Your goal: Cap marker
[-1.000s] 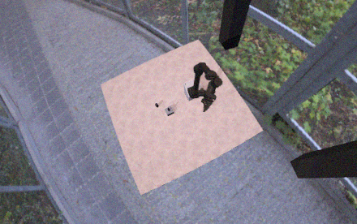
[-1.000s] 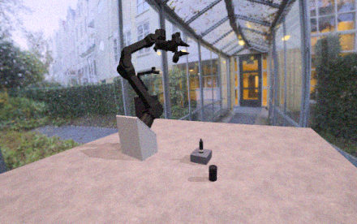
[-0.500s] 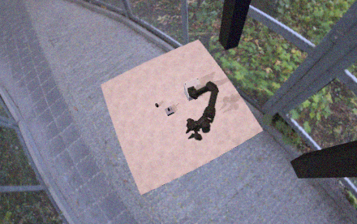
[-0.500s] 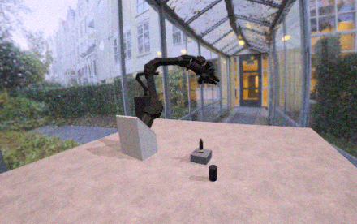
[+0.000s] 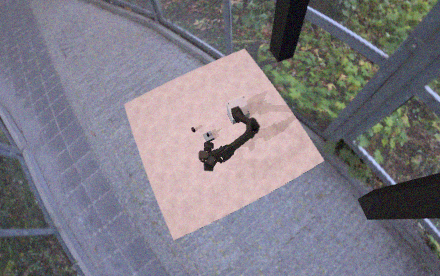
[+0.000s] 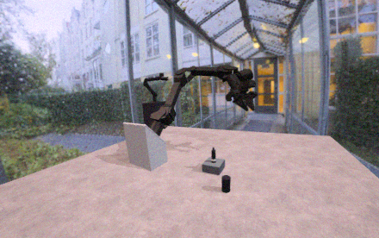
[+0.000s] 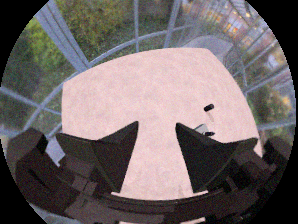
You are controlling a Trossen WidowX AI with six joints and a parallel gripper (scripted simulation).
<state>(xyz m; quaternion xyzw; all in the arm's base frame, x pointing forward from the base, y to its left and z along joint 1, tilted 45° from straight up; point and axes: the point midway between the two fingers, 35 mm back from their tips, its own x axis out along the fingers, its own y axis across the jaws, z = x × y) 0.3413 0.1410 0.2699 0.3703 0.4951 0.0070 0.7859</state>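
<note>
Right now my gripper tip is 31 cm to the left of the dark marker cap and 18 cm above it. The rest, counted from my gripper tip: dark holder block: 21 cm to the right, 19 cm below, 9 cm behind.
</note>
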